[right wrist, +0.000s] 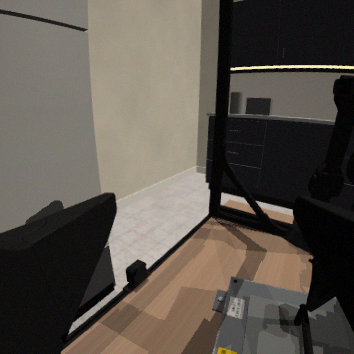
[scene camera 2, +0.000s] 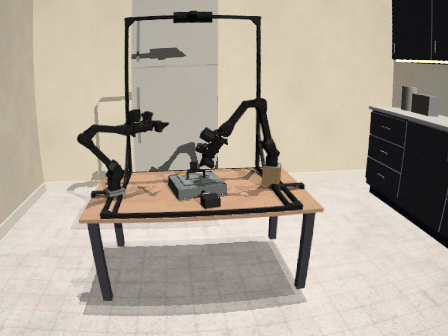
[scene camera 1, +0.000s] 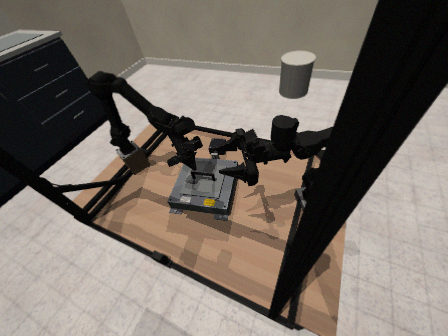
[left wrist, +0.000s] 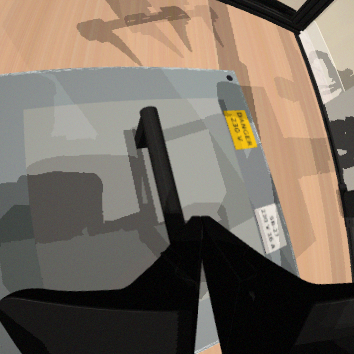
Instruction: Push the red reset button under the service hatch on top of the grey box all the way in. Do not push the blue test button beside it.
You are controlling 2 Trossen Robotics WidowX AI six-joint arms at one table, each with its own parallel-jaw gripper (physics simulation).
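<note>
The grey box (scene camera 1: 228,192) (scene camera 2: 200,191) (left wrist: 75,90) (right wrist: 229,332) lies on the table. Its hatch (scene camera 1: 200,189) (left wrist: 70,142) (right wrist: 272,330) appears down flat on top, with a black bar handle (scene camera 1: 204,173) (left wrist: 161,175) (right wrist: 306,330) standing up from it. The red and blue buttons do not show in these views. My left gripper (scene camera 1: 194,167) (scene camera 2: 202,166) (left wrist: 199,223) is shut and empty; its tips overlap the near end of the handle in the left wrist view, and contact cannot be told. My right gripper (scene camera 1: 216,160) (scene camera 2: 167,124) (right wrist: 206,203) is open and empty, raised beside the box.
A black frame (scene camera 1: 220,287) (scene camera 2: 259,75) runs around the table edges and rises over the table (scene camera 2: 310,202). A small black block (scene camera 2: 210,200) sits at the near frame bar in scene camera 2. A brown block (scene camera 1: 136,161) (scene camera 2: 271,176) is at the left arm's base.
</note>
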